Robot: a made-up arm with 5 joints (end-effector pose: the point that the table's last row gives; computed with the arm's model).
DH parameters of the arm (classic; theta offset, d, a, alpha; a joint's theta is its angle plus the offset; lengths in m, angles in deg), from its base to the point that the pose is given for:
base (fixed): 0 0 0 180
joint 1: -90 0.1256 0.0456 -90
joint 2: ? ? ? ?
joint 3: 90 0.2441 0.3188 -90
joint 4: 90 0.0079 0.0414 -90
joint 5: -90 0.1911 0.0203 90
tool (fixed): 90 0.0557 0 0
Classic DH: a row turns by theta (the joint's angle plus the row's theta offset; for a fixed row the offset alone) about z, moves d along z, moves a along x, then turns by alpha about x.
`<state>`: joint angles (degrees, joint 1 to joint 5).
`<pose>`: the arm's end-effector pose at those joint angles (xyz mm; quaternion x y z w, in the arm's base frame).
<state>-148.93 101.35 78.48 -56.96 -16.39</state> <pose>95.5 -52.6 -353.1 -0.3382 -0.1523 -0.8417 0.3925</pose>
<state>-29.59 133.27 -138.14 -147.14 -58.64</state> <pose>377.2 -69.1 -14.3 -0.6901 -0.4173 -0.2378 0.5414</pose>
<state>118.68 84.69 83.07 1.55 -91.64</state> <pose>-99.9 218.6 -239.6 -0.5889 -0.3068 -0.6375 0.3908</pose>
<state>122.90 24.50 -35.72 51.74 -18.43</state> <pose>116.7 234.4 285.5 -0.2930 -0.0589 -0.9528 0.0530</pose>
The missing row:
joint 2: 0 -0.0805 -0.0152 -90
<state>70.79 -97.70 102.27 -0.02 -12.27</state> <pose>292.5 142.0 -25.3 -0.1130 0.7283 0.2578 0.6247</pose>
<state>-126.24 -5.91 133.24 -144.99 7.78</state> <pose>61.9 376.0 33.4 0.7594 0.5942 -0.2227 0.1439</pose>
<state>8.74 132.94 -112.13 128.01 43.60</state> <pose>-56.9 -520.8 -107.1 0.2137 -0.1178 -0.6669 0.7040</pose>
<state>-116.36 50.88 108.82 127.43 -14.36</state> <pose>438.9 303.8 -220.6 -0.9460 -0.3229 -0.0255 0.0101</pose>
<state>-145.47 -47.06 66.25 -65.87 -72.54</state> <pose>210.0 -74.5 84.5 0.5522 0.6210 -0.2550 0.4944</pose>
